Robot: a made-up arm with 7 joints. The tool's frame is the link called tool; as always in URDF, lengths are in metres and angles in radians.
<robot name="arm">
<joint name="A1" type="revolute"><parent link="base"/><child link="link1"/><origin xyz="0 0.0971 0" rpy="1.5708 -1.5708 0"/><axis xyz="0 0 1"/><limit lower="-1.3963" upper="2" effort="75" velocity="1.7"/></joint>
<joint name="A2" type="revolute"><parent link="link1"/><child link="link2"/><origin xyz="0 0 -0.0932" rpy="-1.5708 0 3.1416"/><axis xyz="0 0 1"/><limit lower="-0.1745" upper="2" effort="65" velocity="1.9"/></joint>
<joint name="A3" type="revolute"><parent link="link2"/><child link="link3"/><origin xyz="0.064 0 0" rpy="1.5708 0 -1.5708"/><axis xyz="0 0 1"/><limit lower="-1.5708" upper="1.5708" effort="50" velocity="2.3"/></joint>
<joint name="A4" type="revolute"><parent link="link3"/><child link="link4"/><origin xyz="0 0 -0.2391" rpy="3.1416 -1.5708 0"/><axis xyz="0 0 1"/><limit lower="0" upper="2.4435" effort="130" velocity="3"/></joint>
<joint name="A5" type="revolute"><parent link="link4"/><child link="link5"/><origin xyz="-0.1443 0 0" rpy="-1.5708 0 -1.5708"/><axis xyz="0 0 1"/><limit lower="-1.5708" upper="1.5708" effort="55" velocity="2.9"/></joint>
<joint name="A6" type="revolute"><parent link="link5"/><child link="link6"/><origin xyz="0 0 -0.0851" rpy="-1.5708 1.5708 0"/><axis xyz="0 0 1"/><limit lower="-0.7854" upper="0.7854" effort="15" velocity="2.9"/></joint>
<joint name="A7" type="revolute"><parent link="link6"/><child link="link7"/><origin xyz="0 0 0" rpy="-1.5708 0 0"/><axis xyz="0 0 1"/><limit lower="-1.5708" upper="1.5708" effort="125" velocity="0.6"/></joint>
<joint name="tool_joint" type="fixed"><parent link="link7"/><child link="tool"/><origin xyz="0 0 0" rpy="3.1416 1.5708 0"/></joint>
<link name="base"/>
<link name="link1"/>
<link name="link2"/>
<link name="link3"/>
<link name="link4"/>
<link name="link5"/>
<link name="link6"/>
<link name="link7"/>
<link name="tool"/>
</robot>
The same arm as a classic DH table. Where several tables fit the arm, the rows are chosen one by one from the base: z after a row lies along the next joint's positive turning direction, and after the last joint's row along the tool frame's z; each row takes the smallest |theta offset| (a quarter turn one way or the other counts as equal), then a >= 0, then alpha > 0; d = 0 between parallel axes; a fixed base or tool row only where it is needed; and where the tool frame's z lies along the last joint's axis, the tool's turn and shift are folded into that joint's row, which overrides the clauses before.
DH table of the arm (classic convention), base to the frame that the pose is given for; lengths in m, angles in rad. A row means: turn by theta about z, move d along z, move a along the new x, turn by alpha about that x. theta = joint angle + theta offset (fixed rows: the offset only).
base (fixed): theta_offset 0  d 0  a 0  alpha 1.5708
A1: theta_offset 1.5708  d -0.1903  a 0  alpha 1.5708
A2: theta_offset 1.5708  d 0  a 0  alpha 1.5708
A3: theta_offset 1.5708  d -0.3031  a 0  alpha 1.5708
A4: theta_offset 0  d 0  a 0  alpha -1.5708
A5: theta_offset 0  d -0.2294  a 0  alpha -1.5708
A6: theta_offset -1.5708  d 0  a 0  alpha 1.5708
A7: theta_offset 1.5708  d 0  a 0  alpha 1.5708
tool (fixed): theta_offset -1.5708  d 0  a 0  alpha 0
Joint limits (rad, base to tool): -1.3963..2 -0.1745..2 -1.5708..1.5708 0..2.4435 -1.5708..1.5708 -0.7854..0.7854 -1.5708..1.5708

